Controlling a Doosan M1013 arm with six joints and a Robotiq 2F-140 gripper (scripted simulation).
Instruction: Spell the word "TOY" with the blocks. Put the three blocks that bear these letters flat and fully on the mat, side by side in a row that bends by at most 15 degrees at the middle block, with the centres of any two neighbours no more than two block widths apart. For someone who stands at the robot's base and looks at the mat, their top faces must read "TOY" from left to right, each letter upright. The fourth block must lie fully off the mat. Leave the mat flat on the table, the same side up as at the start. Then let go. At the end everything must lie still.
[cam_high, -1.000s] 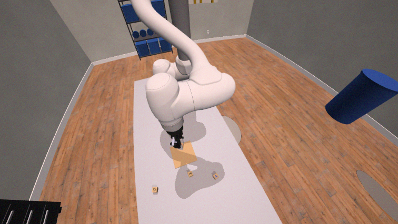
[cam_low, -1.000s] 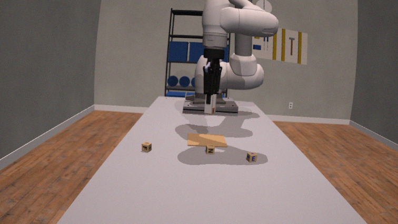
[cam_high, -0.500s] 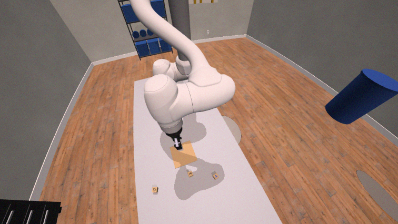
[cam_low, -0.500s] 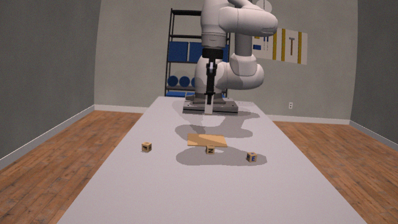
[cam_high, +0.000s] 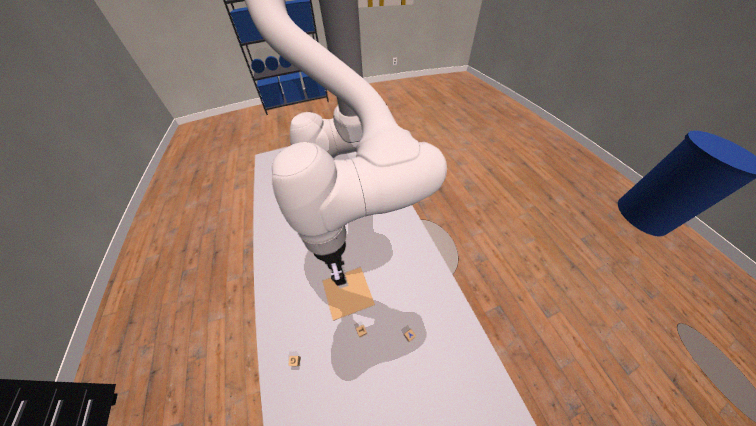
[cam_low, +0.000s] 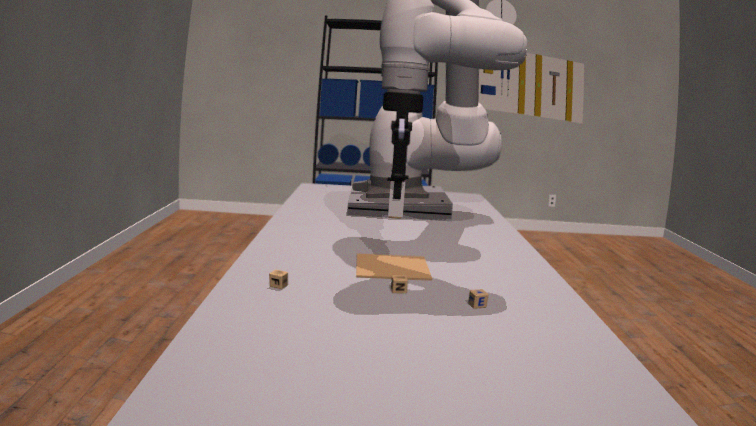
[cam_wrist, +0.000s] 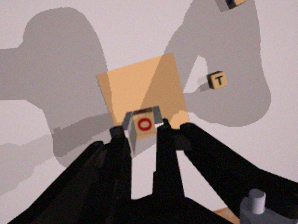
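The tan mat lies 14 cm below my hand. From my hand the other things lie so: T block (13 cm ahead, 13 cm below).
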